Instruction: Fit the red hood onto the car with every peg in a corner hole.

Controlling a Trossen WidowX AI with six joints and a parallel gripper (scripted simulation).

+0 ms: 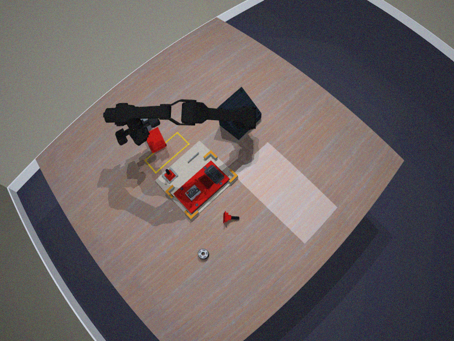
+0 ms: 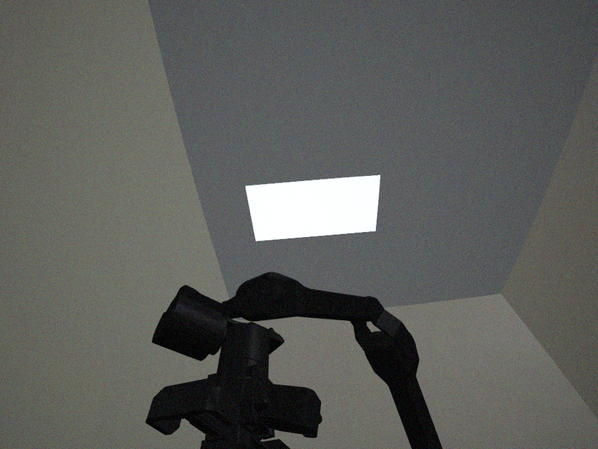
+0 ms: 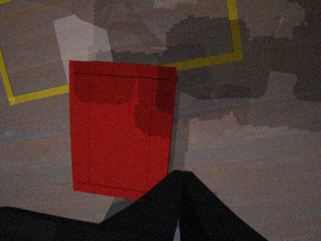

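Now: gripper tip 4 cm past the red hood, 1 cm to the right of it and 6 cm above it. The rest, counted from my gripper tip: grey engine block 32 cm to the left, 5 cm below.
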